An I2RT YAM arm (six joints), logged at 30 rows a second.
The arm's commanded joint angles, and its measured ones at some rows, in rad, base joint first. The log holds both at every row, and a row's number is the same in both.
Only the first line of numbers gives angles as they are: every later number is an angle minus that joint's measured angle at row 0.
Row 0, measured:
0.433 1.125 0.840 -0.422 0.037 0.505
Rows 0 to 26, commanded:
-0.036 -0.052 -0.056 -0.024 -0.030 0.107
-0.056 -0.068 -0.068 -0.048 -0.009 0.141
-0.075 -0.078 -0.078 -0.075 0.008 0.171
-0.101 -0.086 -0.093 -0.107 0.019 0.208
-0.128 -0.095 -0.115 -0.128 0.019 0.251
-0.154 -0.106 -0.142 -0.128 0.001 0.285
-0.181 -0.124 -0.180 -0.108 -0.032 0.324
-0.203 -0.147 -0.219 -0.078 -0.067 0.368
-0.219 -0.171 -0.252 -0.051 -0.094 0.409
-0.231 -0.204 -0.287 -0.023 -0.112 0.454
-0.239 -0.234 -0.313 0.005 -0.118 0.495
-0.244 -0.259 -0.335 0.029 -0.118 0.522
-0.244 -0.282 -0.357 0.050 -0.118 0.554
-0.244 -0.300 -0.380 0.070 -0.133 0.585
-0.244 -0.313 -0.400 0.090 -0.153 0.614
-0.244 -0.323 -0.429 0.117 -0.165 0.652
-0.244 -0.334 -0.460 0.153 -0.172 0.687
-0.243 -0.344 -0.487 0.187 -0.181 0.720
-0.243 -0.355 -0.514 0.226 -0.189 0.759
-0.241 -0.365 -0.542 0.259 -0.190 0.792
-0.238 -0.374 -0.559 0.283 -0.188 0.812
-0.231 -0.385 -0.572 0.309 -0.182 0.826
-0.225 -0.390 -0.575 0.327 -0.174 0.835
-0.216 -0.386 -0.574 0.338 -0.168 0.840
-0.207 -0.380 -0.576 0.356 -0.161 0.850
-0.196 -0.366 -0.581 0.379 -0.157 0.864
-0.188 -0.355 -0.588 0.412 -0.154 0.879
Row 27, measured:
-0.209 -0.369 -0.554 0.286 -0.161 0.777
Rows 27 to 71, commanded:
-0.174 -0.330 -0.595 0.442 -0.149 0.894
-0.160 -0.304 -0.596 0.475 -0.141 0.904
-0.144 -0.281 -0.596 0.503 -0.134 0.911
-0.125 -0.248 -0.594 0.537 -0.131 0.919
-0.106 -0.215 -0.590 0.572 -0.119 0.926
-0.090 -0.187 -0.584 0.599 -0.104 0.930
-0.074 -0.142 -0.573 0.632 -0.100 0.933
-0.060 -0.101 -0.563 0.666 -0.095 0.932
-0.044 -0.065 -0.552 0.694 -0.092 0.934
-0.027 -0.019 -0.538 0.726 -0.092 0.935
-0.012 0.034 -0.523 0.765 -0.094 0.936
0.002 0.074 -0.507 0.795 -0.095 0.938
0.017 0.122 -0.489 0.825 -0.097 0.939
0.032 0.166 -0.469 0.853 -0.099 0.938
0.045 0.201 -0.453 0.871 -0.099 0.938
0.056 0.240 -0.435 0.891 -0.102 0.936
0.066 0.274 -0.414 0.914 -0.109 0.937
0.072 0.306 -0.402 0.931 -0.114 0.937
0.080 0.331 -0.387 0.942 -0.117 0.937
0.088 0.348 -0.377 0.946 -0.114 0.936
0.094 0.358 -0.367 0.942 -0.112 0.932
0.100 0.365 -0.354 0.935 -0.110 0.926
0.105 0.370 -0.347 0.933 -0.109 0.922
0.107 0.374 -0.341 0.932 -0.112 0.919
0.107 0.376 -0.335 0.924 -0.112 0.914
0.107 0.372 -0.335 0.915 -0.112 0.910
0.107 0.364 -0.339 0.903 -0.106 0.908
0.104 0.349 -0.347 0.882 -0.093 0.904
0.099 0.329 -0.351 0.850 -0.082 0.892
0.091 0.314 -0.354 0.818 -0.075 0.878
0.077 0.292 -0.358 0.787 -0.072 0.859
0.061 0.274 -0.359 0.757 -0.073 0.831
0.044 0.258 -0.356 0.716 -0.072 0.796
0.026 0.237 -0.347 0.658 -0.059 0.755
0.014 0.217 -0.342 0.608 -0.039 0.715
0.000 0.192 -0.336 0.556 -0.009 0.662
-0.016 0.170 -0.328 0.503 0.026 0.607
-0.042 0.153 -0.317 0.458 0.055 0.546
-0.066 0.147 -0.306 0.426 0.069 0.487
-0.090 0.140 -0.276 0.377 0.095 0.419
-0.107 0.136 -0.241 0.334 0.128 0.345
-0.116 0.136 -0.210 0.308 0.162 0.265
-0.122 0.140 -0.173 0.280 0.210 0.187
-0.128 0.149 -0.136 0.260 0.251 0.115
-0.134 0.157 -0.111 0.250 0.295 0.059
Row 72, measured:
-0.125 0.157 -0.206 0.366 0.135 0.351
